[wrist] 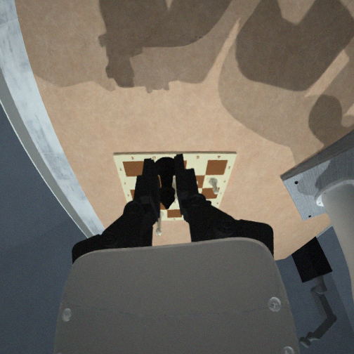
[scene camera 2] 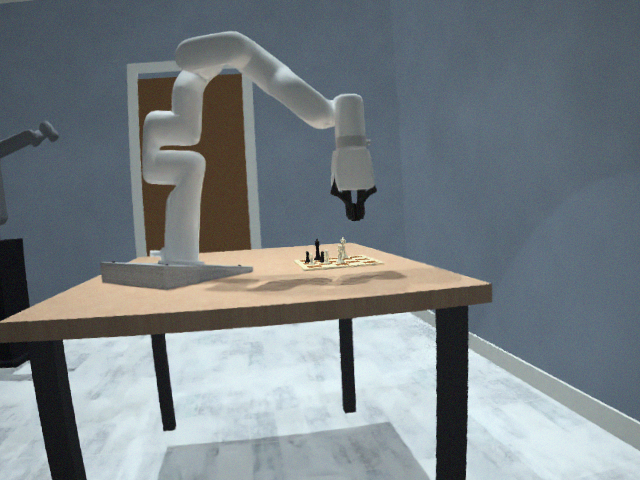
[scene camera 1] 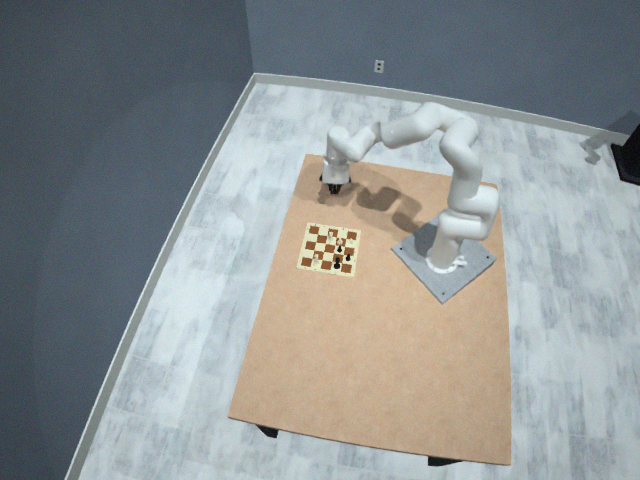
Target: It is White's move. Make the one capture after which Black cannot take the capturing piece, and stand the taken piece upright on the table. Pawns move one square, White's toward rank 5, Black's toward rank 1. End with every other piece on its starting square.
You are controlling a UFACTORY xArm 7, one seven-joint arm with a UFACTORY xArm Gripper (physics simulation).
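Places are measured from the arm's base along level axes (x ahead, y left, z up), in metres.
Where they show: gripper, fingertip midpoint: (scene camera 2: 355, 219) (scene camera 1: 334, 191); arm's base at its link origin: (scene camera 2: 181, 264) (scene camera 1: 441, 259).
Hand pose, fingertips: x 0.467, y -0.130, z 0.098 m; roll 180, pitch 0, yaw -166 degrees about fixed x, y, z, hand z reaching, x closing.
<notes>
Each offset is from my fingertips to the top centre of the thing.
My gripper (scene camera 1: 334, 191) (scene camera 2: 355, 214) (wrist: 166, 168) is shut on a black piece (wrist: 167, 194) with a narrow, pointed head, and holds it high above the table, beyond the rank-1 side of the board. The chessboard (scene camera 1: 299, 267) (scene camera 2: 305, 268) (wrist: 232, 156) carries upright pieces. A tall black piece @[0.082 m back, 0.253 m left, 0.060 m down] (scene camera 1: 337, 264) (scene camera 2: 316, 249) and two small black pieces @[0.074 m back, 0.182 m left, 0.092 m down] (scene camera 1: 339, 249) @[0.115 m back, 0.210 m left, 0.092 m down] (scene camera 1: 347, 257) stand on it. White pieces @[0.027 m back, 0.144 m left, 0.070 m down] (scene camera 1: 330, 236) @[0.066 m back, 0.145 m left, 0.084 m down] (scene camera 1: 339, 241) @[0.108 m back, 0.138 m left, 0.092 m down] (scene camera 1: 351, 241) stand at the rank-1 side, and a tall white piece @[0.003 m back, 0.261 m left, 0.060 m down] (scene camera 1: 315, 259) stands at the far side. The fingers hide much of the board in the wrist view.
The arm's grey base plate (scene camera 1: 442, 289) (scene camera 2: 165, 276) (wrist: 300, 197) is fixed on the table (scene camera 1: 382, 361) (scene camera 2: 289, 308) (wrist: 165, 120) to one side of the board. Shadows of the arm fall across the table near the gripper. The table edge lies beyond the gripper in scene camera 1.
</notes>
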